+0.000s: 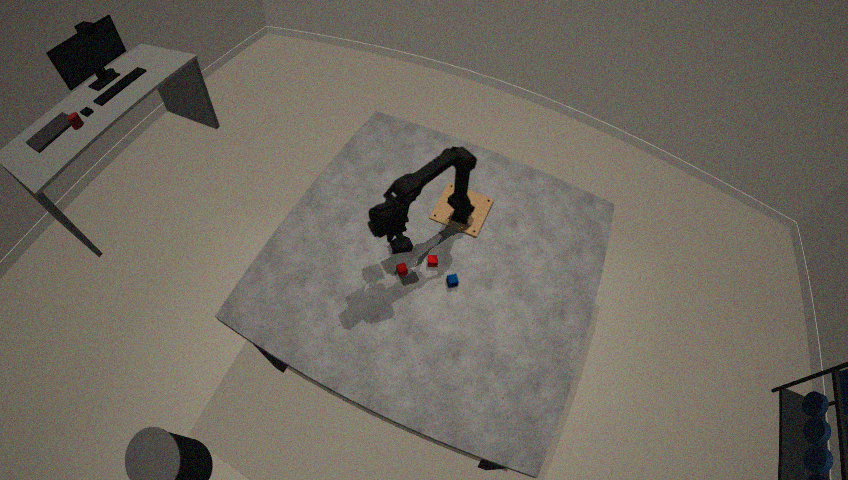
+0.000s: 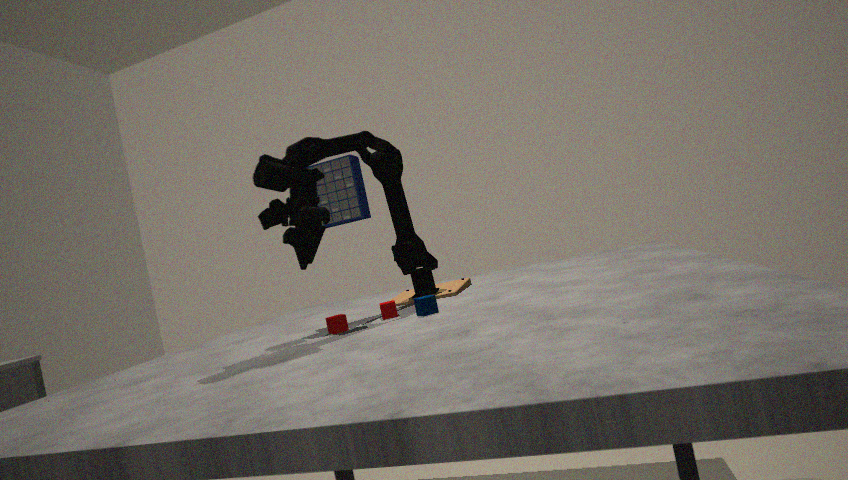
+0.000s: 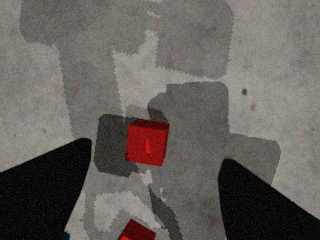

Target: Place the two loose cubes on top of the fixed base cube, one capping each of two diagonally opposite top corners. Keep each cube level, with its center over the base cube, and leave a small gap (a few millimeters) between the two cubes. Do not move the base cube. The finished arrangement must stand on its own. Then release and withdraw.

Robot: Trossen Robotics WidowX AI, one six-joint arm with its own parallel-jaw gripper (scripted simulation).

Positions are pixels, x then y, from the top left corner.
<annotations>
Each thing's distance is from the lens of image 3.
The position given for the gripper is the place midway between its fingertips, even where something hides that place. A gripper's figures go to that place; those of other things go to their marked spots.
gripper [image 3: 156, 159]: 0.10 m
red cube [image 3: 147, 140]: 0.22 m
</annotations>
